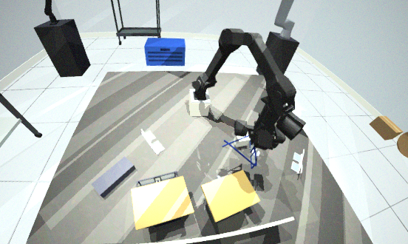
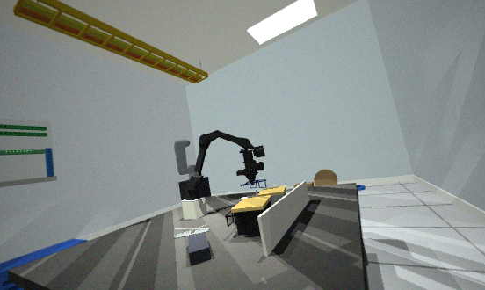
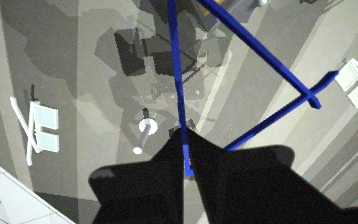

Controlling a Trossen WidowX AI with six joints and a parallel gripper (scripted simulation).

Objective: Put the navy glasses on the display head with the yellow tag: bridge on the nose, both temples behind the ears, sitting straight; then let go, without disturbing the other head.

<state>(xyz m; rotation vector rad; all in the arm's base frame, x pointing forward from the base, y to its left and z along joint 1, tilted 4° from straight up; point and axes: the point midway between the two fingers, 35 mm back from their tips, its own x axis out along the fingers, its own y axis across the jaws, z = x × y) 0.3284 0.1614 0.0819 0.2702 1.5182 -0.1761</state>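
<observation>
The grey peg is 10 cm below my gripper tip, 8 cm to the left of it and 3 cm behind it. The rest, counted from my gripper tip: dark display head 36 cm to the right, 14 cm ahead, 7 cm below; long white board 29 cm ahead, 24 cm to the right, 7 cm below; white block 10 cm below, 9 cm behind, 2 cm to the left.
</observation>
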